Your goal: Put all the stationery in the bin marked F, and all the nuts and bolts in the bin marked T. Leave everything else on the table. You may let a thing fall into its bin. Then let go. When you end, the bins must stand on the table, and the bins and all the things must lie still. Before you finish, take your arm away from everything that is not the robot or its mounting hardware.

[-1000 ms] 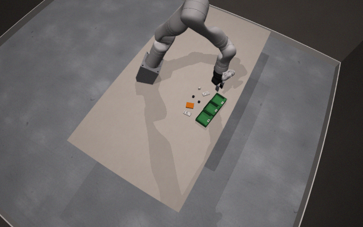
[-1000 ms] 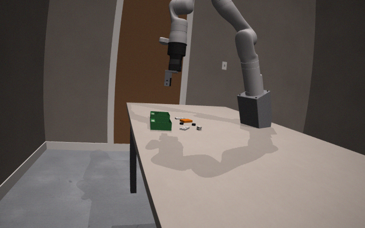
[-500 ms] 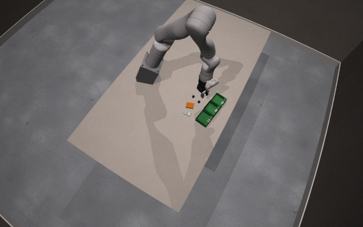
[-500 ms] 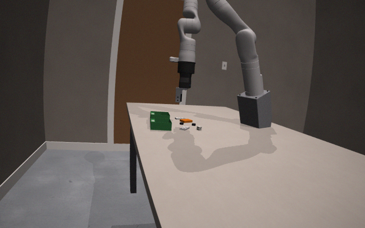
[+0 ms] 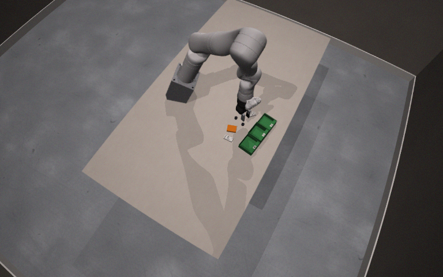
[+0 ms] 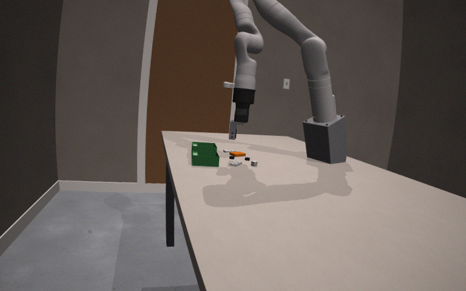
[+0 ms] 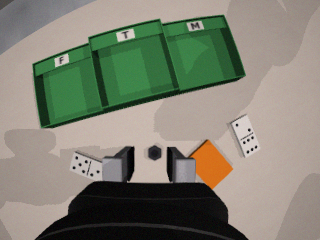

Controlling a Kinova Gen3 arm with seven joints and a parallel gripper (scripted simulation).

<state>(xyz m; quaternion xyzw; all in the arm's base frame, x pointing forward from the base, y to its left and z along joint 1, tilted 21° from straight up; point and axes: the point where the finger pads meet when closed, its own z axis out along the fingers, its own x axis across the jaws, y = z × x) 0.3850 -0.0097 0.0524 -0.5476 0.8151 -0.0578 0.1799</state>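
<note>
The green three-compartment bin lies 100 mm ahead of my hand, 10 mm to the right of it and 70 mm below it. Also, from my hand: orange flat block 40 mm behind, 60 mm to the right, 90 mm below; then die 60 mm behind, 90 mm to the left, 80 mm below.
</note>
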